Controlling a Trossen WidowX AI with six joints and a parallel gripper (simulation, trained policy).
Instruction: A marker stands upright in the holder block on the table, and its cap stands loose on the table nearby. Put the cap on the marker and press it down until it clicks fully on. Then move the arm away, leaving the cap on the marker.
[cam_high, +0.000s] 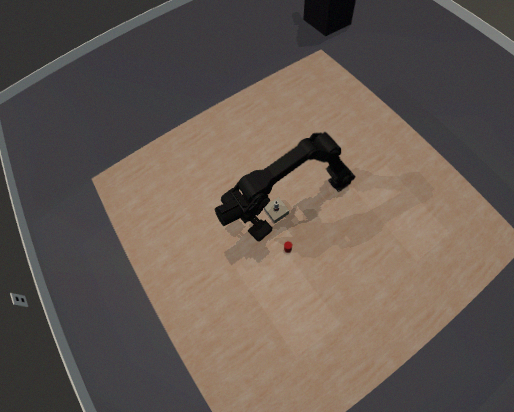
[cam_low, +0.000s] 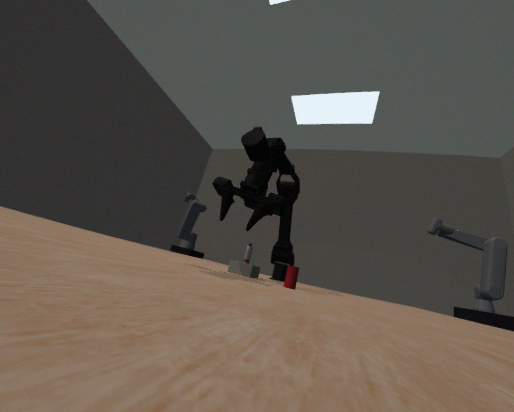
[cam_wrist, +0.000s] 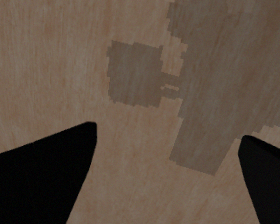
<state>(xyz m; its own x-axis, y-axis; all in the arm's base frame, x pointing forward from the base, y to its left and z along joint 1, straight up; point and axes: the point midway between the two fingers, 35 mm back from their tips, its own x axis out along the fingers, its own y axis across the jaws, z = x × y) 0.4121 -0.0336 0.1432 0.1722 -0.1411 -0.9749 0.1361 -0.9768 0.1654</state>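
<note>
My gripper tip is now 14 cm to the right of the red cap, 9 cm past it and 8 cm above it. Also, from my gripper tip: grey holder block 14 cm behind, 9 cm below.
</note>
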